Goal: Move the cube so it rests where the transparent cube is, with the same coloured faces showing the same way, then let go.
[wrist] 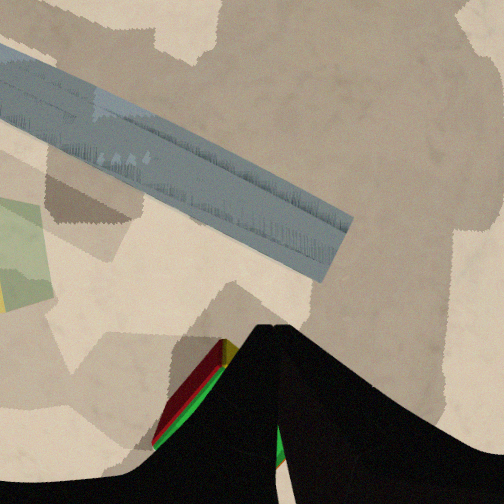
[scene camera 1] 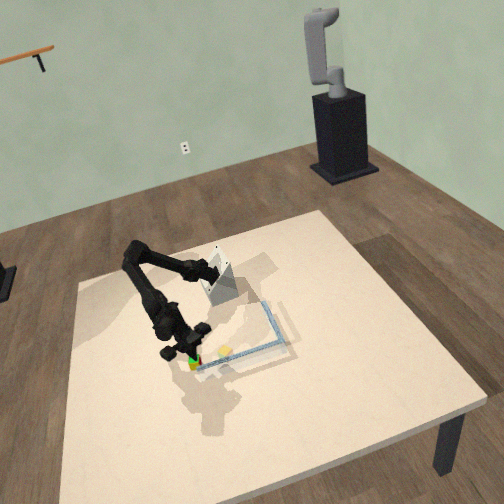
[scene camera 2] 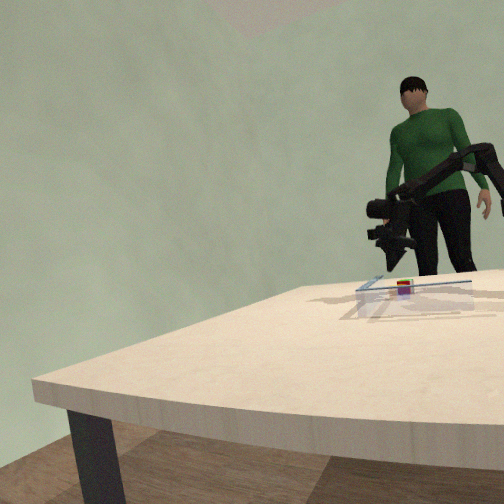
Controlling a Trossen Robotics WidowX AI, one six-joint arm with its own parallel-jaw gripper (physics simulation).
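The cube [scene camera 1: 194, 362] [scene camera 2: 404, 288] rests on the table [scene camera 1: 325, 380], just outside the near end of a low see-through blue L-shaped wall [scene camera 1: 274, 320] [scene camera 2: 435, 285] [wrist: 200, 175]. In the wrist view the cube [wrist: 192, 390] shows a dark red face and green edges, mostly hidden behind my fingers. The transparent cube [scene camera 1: 225, 351] [wrist: 20, 255] sits inside the L, close to the near wall. My gripper [scene camera 1: 193, 351] [scene camera 2: 391, 267] [wrist: 274, 327] is shut with nothing between the fingers. It hangs a little above the cube.
The arm is mounted on a white wedge stand [scene camera 1: 220, 282] at the back of the table. A person in a green top [scene camera 2: 430, 145] stands behind the table. A grey robot on a black pedestal [scene camera 1: 342, 132] stands on the floor far back.
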